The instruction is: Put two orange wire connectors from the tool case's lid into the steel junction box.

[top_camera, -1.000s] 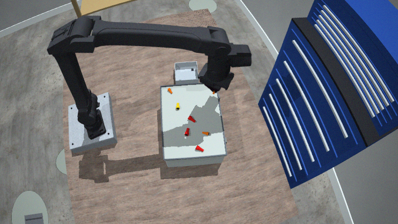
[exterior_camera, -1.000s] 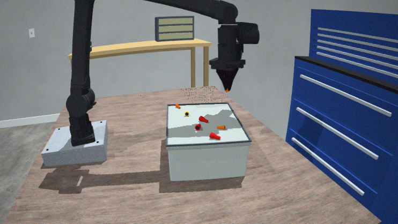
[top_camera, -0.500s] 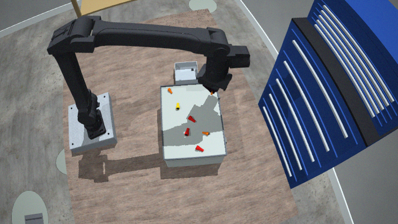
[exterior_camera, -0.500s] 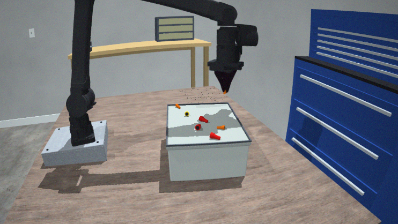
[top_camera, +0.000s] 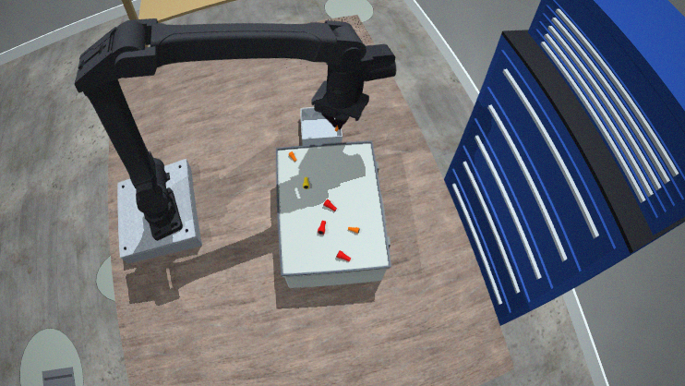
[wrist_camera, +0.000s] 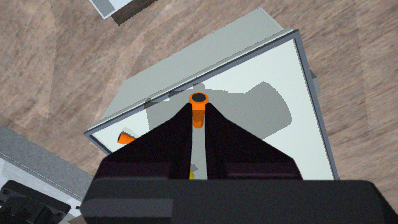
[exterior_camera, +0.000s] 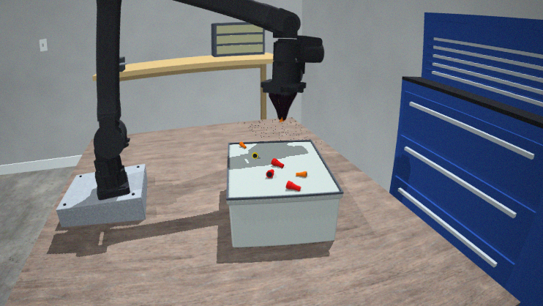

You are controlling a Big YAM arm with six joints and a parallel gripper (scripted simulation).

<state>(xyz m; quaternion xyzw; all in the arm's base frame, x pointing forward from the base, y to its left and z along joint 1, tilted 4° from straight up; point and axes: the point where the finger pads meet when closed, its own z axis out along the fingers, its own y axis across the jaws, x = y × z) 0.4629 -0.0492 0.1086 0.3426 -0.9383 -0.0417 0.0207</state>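
My hand is 10 mm short of the junction box floor, 120 mm to the right of it and 180 mm above it. Round my hand: yellow wire connector: 110 mm behind, 70 mm to the right, 60 mm below; then tool case: 80 mm behind, 130 mm to the right, 100 mm below.
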